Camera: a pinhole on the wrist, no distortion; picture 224 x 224 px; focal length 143.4 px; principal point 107.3 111.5 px. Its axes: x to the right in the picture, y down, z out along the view. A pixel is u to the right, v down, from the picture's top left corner.
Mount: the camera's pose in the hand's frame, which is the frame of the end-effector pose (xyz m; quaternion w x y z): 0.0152 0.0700 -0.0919 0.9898 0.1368 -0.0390 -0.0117
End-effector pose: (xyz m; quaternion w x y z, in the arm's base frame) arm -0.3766 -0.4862 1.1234 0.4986 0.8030 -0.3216 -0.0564
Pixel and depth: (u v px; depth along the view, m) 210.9 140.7 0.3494
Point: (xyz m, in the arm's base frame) -0.3202 -0.8491 1.0687
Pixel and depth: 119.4 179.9 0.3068
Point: -0.5212 -0.7209 1.1128
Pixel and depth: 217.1 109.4 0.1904
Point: -0.3089 -0.6497 1.1160
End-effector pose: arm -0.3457 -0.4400 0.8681 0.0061 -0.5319 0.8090 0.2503
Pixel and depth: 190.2 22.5 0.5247
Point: -0.2107 -0.6525 0.3335
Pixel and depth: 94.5 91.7 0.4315
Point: -0.3095 -0.2967 0.5783
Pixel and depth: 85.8 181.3 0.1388
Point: -0.4386 -0.3721 0.8608
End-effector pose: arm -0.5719 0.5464 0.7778 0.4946 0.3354 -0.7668 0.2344
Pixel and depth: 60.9 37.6 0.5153
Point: -0.4692 0.1697 0.4799
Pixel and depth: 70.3 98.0 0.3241
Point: -0.6351 0.4024 0.6104
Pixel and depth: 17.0 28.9 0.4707
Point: -0.4091 0.2498 0.3861
